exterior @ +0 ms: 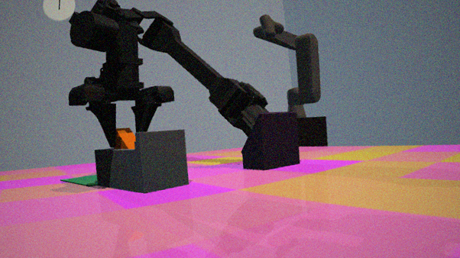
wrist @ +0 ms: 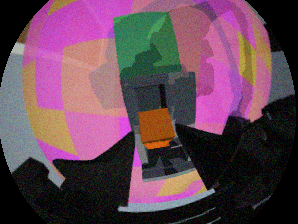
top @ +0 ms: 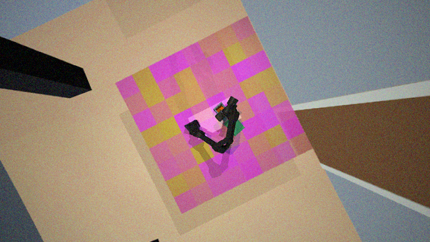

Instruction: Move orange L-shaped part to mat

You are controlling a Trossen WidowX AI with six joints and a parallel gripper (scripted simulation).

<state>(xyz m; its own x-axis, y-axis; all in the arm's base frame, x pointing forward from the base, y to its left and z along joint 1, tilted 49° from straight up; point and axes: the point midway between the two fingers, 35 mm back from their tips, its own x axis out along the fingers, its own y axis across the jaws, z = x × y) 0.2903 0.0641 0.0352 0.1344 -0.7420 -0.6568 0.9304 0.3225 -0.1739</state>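
The orange L-shaped part lies 30 mm to the left of my gripper tip, 30 mm below it and 30 mm behind it. Also, from my gripper tip: green mat (140 mm to the right, 80 mm below, 40 mm ahead).
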